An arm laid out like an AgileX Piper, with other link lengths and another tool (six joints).
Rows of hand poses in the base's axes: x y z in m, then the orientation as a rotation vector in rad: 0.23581 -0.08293 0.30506 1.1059 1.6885 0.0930; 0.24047 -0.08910 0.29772 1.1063 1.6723 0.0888; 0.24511 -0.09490 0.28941 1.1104 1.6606 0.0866; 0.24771 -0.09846 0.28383 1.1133 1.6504 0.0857; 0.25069 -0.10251 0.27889 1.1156 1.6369 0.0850; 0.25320 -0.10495 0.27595 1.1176 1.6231 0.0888; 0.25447 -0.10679 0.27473 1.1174 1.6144 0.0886; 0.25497 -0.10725 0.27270 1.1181 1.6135 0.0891; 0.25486 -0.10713 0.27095 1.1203 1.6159 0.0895; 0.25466 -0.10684 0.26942 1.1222 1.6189 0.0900
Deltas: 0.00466 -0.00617 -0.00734 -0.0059 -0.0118 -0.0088; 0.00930 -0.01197 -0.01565 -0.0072 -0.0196 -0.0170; 0.01190 -0.01553 -0.02123 -0.0082 -0.0269 -0.0233; 0.01488 -0.01958 -0.02617 -0.0101 -0.0371 -0.0305; 0.01739 -0.02202 -0.02911 -0.0095 -0.0494 -0.0357; 0.01866 -0.02386 -0.03033 -0.0116 -0.0566 -0.0394; 0.01916 -0.02432 -0.03236 -0.0111 -0.0573 -0.0399; 0.01905 -0.02420 -0.03411 -0.0090 -0.0548 -0.0400; 0.01885 -0.02391 -0.03564 -0.0068 -0.0520 -0.0396
